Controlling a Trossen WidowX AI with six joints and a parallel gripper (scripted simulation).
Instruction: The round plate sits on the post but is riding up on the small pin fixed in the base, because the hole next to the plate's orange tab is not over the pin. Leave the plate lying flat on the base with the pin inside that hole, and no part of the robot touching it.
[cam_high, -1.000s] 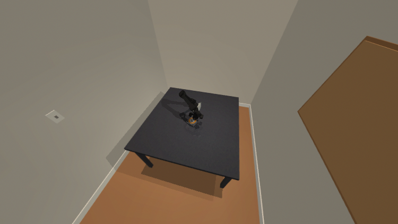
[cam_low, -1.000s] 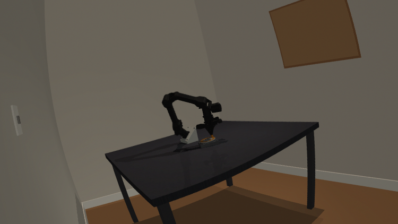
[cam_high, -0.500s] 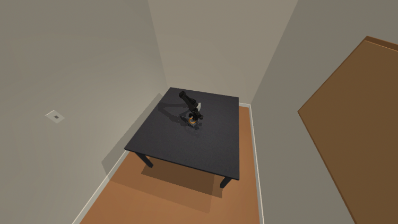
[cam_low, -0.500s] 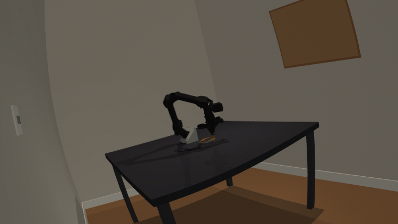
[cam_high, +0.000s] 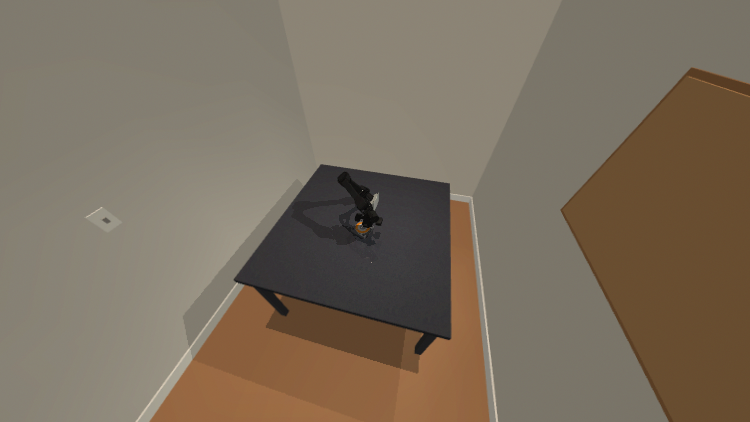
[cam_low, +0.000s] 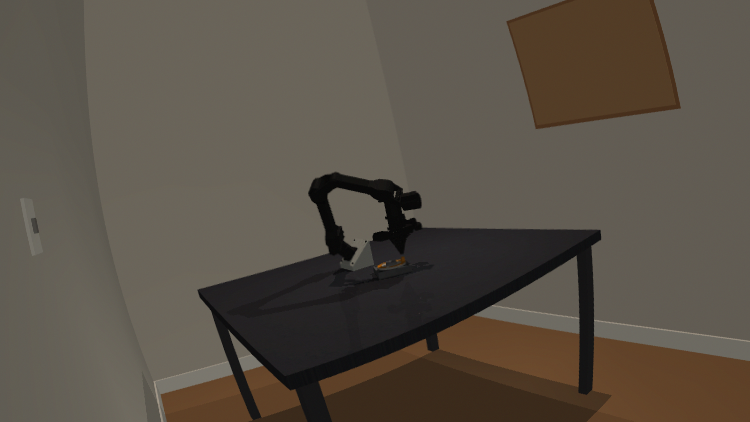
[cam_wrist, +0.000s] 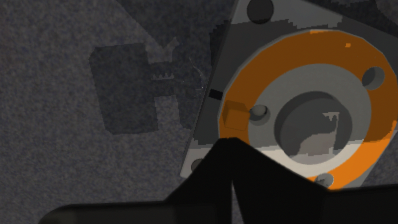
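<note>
Now: gripper tip 5 cm to the left of the grey base and 3 cm above it.
</note>
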